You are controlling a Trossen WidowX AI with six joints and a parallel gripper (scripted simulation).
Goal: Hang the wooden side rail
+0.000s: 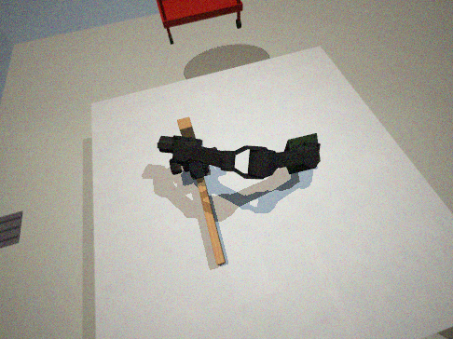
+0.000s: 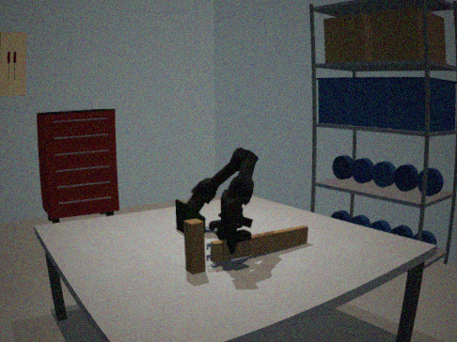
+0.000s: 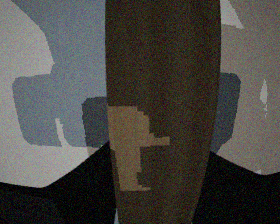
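The headboard post lies 140 mm to the right of my gripper tip, 50 mm above it and 10 mm behind it.
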